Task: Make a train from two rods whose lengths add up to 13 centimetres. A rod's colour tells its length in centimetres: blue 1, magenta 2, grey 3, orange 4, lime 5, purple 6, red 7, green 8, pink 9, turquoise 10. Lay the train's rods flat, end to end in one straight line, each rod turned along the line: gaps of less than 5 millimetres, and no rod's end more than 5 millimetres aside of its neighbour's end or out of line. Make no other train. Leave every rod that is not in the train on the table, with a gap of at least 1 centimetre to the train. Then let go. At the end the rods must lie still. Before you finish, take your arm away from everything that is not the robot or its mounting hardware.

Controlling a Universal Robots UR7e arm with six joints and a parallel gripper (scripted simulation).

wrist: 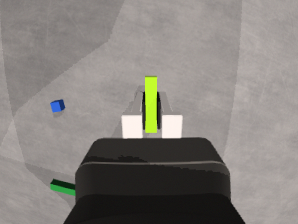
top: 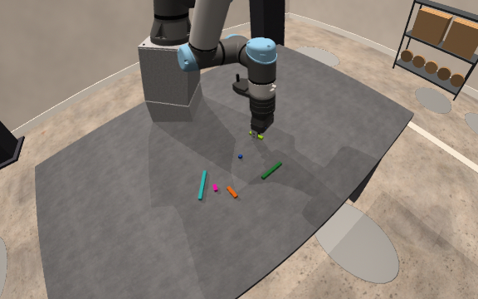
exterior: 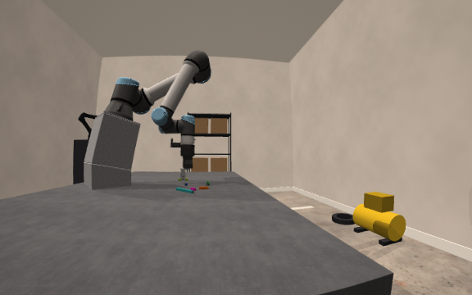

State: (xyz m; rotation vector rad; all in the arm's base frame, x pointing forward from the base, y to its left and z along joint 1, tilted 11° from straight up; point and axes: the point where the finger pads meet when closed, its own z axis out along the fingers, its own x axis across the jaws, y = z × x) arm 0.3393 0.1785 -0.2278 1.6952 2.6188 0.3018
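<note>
Right now the green rod is 14 cm ahead of my hand, 3 cm to the right of it and 2 cm below it. Also, from my hand: lime rod (1 cm below); then small blue rod (9 cm to the right, 4 cm ahead, 2 cm below); then orange rod (17 cm to the right, 15 cm ahead, 2 cm below).
</note>
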